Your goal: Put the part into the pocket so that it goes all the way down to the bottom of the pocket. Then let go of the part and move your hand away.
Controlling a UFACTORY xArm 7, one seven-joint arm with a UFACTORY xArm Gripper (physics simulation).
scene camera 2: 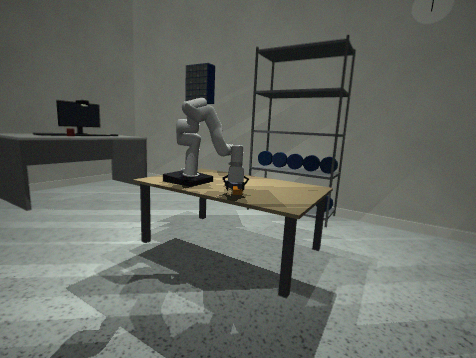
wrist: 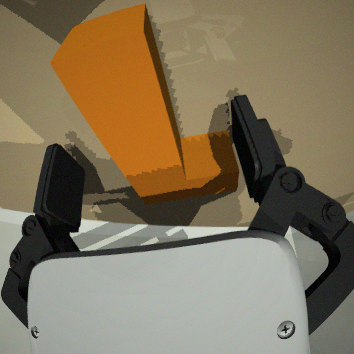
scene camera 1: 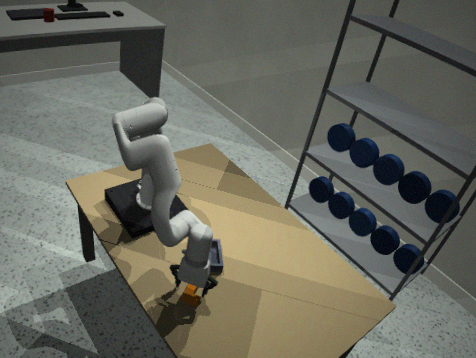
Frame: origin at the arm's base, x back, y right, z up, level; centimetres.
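Where they show: gripper, between the fingertips: point(scene camera 2: 235, 190) point(wrist: 144, 135) point(scene camera 1: 191, 289); arm's base, origin of its link: point(scene camera 2: 190, 174) point(scene camera 1: 151, 199).
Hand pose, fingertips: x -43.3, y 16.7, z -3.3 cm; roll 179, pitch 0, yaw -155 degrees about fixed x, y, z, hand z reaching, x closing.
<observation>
Things, the pixels of their top centre, and the offset from my fingertips. Level surfaces: height alone.
- orange L-shaped block, centre of its top: point(wrist: 176, 146) point(scene camera 1: 196, 287) point(scene camera 2: 237, 188) dy -1.3, dx -1.2, dz +1.6 cm
- grey-blue tray, centre of its top: point(scene camera 1: 210, 251) dy -16.6, dx +7.2, dz +2.2 cm
- wooden table, height of its surface: dz -1.4 cm
The part, an orange L-shaped block point(scene camera 1: 191, 298) point(scene camera 2: 237, 190) point(wrist: 117, 100), lies on the table near its long edge. My gripper point(scene camera 1: 193, 288) point(scene camera 2: 235, 186) point(wrist: 144, 135) is open, low over the part, with nothing held. In the wrist view the corner and short leg of the part show between the fingers, the right finger close to the short leg's end. The long leg reaches up and left, beyond the fingertips. The pocket, in a grey-blue tray point(scene camera 1: 220, 260), is beside the gripper in scene camera 1, partly hidden by the arm. It cannot be made out clearly in scene camera 2.
The wooden table point(scene camera 1: 300, 260) point(scene camera 2: 295, 195) carries the arm's black base point(scene camera 1: 117, 200) point(scene camera 2: 172, 179) at its far end. A metal shelf rack point(scene camera 1: 315, 115) point(scene camera 2: 253, 110) with blue discs stands beyond the table. A grey desk point(scene camera 1: 142, 65) point(scene camera 2: 127, 155) stands farther away.
</observation>
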